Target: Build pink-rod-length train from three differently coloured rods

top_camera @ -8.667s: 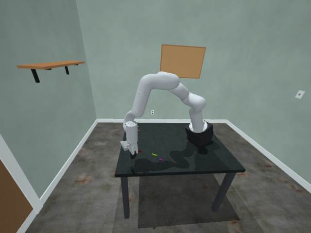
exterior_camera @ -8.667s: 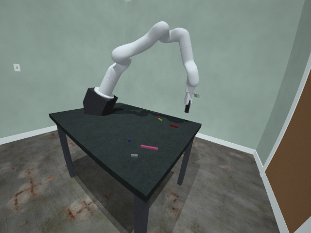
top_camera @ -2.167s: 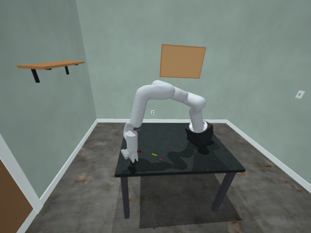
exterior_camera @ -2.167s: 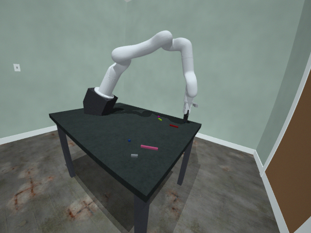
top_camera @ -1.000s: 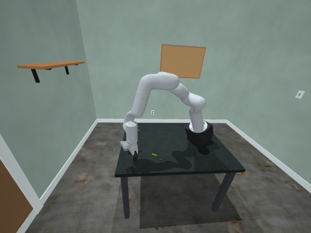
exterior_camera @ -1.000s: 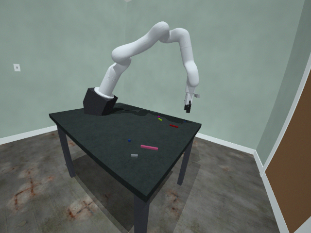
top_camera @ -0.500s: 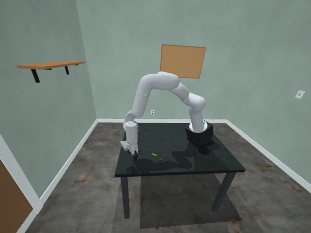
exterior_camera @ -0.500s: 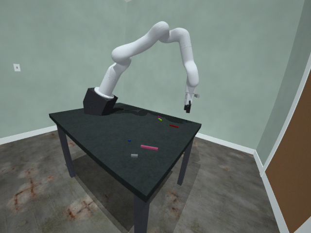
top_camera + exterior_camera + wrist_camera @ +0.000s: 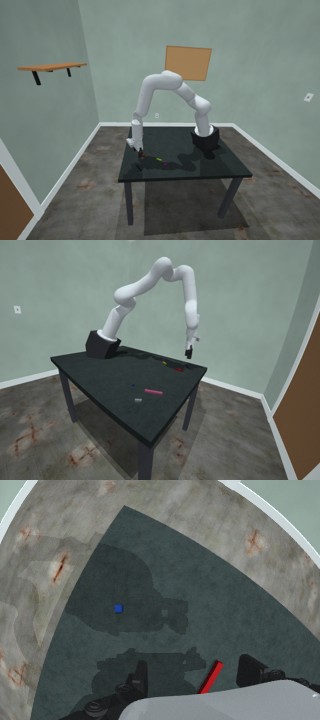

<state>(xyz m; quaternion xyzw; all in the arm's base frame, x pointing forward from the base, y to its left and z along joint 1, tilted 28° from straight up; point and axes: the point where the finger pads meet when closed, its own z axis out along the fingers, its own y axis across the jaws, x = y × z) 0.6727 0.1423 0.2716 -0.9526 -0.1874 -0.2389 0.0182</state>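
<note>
Right now my hand is 54 cm to the left of the grey rod, 10 cm above it and 7 cm past it. Also, from my hand: red rod: 10 cm below, 7 cm to the right, 4 cm behind; then lime rod: 19 cm behind, 10 cm below; then short magenta rod: 24 cm behind, 10 cm below, 6 cm to the left.
</note>
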